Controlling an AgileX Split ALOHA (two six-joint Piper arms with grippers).
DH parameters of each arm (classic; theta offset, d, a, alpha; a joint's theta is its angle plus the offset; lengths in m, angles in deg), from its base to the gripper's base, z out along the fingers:
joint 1: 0 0.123 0 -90
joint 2: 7.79 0 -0.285 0
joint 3: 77.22 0 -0.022 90
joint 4: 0 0.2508 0 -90
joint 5: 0 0 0.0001 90
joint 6: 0 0.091 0 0
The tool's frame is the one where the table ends.
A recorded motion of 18 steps. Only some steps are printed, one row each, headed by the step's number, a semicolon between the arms.
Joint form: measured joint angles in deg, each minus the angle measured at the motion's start. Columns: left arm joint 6, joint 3, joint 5, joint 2, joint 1, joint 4; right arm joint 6, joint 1, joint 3, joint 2, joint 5, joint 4.
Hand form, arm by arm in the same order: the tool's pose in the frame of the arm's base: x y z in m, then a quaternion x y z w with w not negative. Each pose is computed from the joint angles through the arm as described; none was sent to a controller.
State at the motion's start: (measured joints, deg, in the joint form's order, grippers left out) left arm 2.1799 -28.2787 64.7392 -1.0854 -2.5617 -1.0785; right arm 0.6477 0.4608 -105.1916 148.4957 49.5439 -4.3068
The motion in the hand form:
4: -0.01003 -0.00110 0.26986 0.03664 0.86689 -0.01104 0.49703; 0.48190 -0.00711 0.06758 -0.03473 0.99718 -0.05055 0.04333
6: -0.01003 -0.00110 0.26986 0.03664 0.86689 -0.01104 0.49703; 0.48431 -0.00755 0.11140 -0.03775 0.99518 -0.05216 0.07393
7: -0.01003 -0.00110 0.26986 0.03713 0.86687 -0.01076 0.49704; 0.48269 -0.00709 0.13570 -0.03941 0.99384 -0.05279 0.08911
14: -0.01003 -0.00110 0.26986 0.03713 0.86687 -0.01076 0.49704; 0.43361 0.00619 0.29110 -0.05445 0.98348 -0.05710 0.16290
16: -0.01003 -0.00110 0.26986 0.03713 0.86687 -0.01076 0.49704; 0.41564 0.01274 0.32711 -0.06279 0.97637 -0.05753 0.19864
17: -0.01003 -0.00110 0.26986 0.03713 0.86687 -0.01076 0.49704; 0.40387 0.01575 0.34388 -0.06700 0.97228 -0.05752 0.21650
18: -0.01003 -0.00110 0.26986 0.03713 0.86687 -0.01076 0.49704; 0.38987 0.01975 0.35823 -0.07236 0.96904 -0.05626 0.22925
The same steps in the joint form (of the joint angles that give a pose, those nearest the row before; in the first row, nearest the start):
4: 0.00 0.00 0.00 0.00 0.00 0.00; -0.65 -0.24 -1.43 -6.41 5.01 -2.61
6: 0.00 0.00 0.00 0.00 0.00 0.00; -1.52 -0.29 -2.34 -11.19 7.14 -2.47
7: 0.06 0.00 0.00 0.00 0.00 0.00; -1.92 -0.24 -2.44 -14.06 8.34 -2.38
14: 0.06 0.00 0.00 0.00 0.00 0.00; -3.57 1.64 -2.44 -33.86 19.61 -2.24
16: 0.06 0.00 0.00 0.00 0.00 0.00; -3.86 2.66 -2.17 -38.94 20.29 -2.35
17: 0.06 0.00 0.00 0.00 0.00 0.00; -3.96 3.19 -1.28 -41.90 20.30 -2.42
18: 0.06 0.00 0.00 0.00 0.00 0.00; -4.01 3.91 0.21 -45.07 20.51 -2.42

